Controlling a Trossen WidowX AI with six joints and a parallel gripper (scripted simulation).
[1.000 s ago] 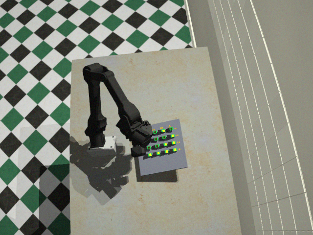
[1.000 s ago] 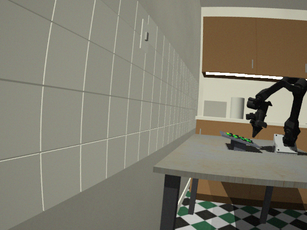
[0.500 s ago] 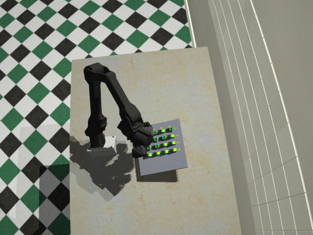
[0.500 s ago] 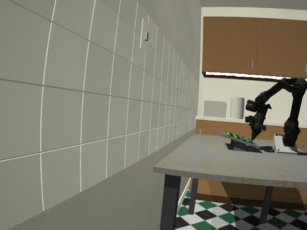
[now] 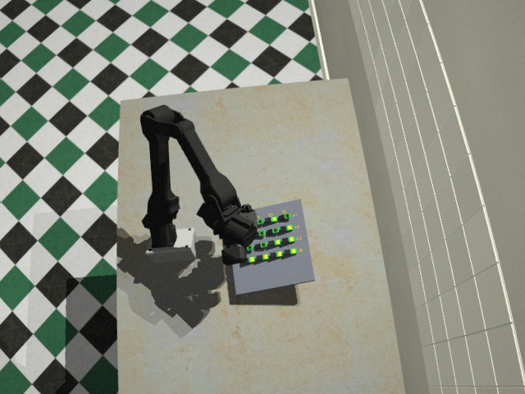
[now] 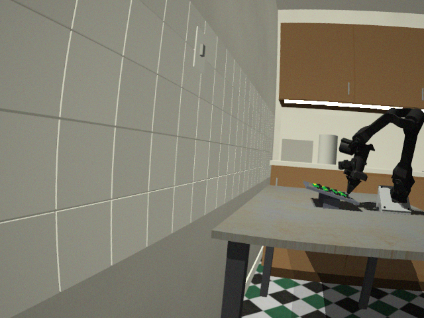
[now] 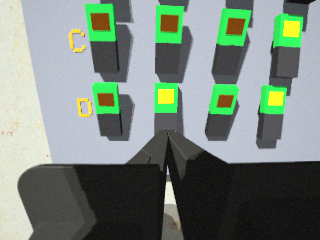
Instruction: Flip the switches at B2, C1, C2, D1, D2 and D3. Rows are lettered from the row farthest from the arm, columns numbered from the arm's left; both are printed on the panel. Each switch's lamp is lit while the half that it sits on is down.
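Now: the switch D3 2 cm ahead of my hand, 3 cm to the right of it and 4 cm below it. Round my hand: switch B2 (10 cm ahead, 2 cm below); switch B1 (10 cm ahead, 4 cm to the left, 2 cm below); switch C3 (6 cm ahead, 3 cm to the right, 3 cm below).
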